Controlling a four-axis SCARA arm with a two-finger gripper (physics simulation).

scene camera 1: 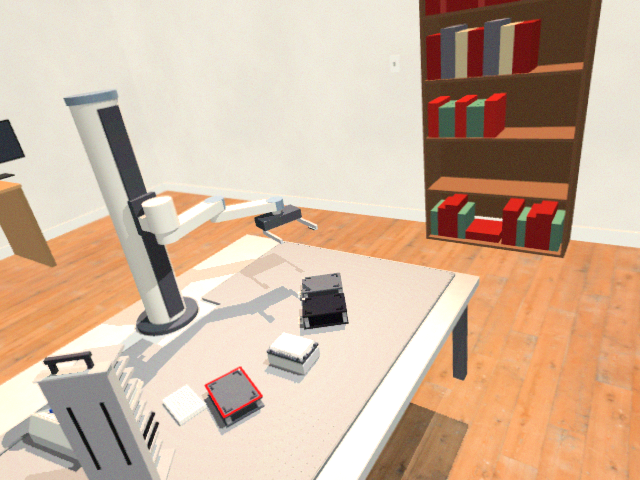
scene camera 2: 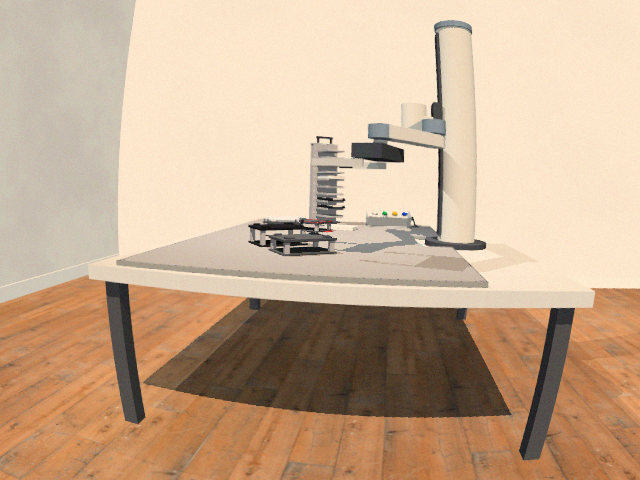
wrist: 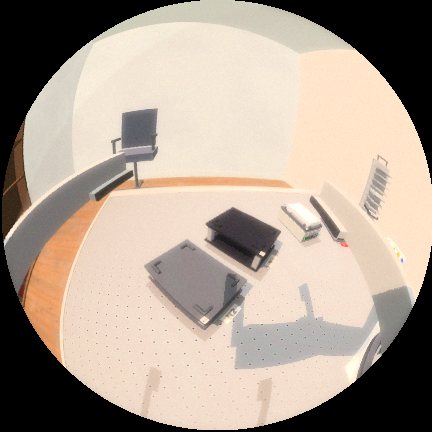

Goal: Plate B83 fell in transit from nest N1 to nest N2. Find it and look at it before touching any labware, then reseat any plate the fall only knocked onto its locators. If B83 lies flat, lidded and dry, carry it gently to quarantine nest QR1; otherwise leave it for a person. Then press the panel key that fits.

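Places are measured from the arm's base along level axes (x ahead, y left, z up), in metres.
Where they show: gripper, fingertip midpoint: (scene camera 1: 299, 234) (scene camera 2: 327, 163) (wrist: 221, 169); arm's base, origin of the base link: (scene camera 1: 168, 317) (scene camera 2: 455, 245).
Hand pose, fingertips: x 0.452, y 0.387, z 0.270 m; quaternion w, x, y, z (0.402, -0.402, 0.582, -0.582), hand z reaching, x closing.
Things, the pixels of their centre, and the offset from my fingertips. Level surfaces: height alone.
- red-rimmed nest, body centre: (scene camera 1: 234, 394) (scene camera 2: 309, 224) (wrist: 337, 225) 0.153 m ahead, 0.604 m right, 0.234 m down
- second white plate, body centre: (scene camera 1: 291, 345) (wrist: 302, 213) (scene camera 2: 283, 218) 0.212 m ahead, 0.381 m right, 0.195 m down
- grey nest, body centre: (wrist: 193, 279) (scene camera 2: 302, 243) (scene camera 1: 322, 286) 0.067 m ahead, 0.008 m left, 0.232 m down
- black nest, body centre: (wrist: 243, 234) (scene camera 2: 277, 233) (scene camera 1: 324, 310) 0.176 m ahead, 0.138 m right, 0.225 m down
- tall slotted rack, body centre: (scene camera 1: 110, 419) (scene camera 2: 327, 179) (wrist: 375, 193) 0.120 m ahead, 0.918 m right, 0.036 m down
- key panel, body centre: (scene camera 1: 67, 428) (scene camera 2: 388, 218) (wrist: 393, 253) 0.189 m back, 0.930 m right, 0.216 m down
- mat, its level: 0.257 m down
My gripper (scene camera 1: 298, 234) (wrist: 221, 169) is open and empty, high above the mat's far end in scene camera 1. A white plate (scene camera 1: 184, 404) (scene camera 2: 345, 227) lies on the mat beside the red-rimmed nest (scene camera 1: 233, 391) (scene camera 2: 316, 222); its label, lid and any wetness cannot be made out. A second white plate (scene camera 1: 293, 345) (wrist: 303, 212) is on a pale box-shaped station (scene camera 1: 290, 361) (wrist: 295, 225) with a green light; its exact seating is unclear. The grey nest (scene camera 1: 321, 283) (wrist: 195, 282) and black nest (scene camera 1: 324, 304) (wrist: 243, 231) hold no plate. Their labels are unreadable.
A tall slotted rack (scene camera 1: 93, 413) (wrist: 376, 187) stands at the table's other end. The key panel (scene camera 2: 388, 219) (wrist: 396, 250), with green, yellow and blue keys, is near it. The arm's column (scene camera 1: 124, 206) (scene camera 2: 459, 134) rises beside the mat (scene camera 1: 361, 279).
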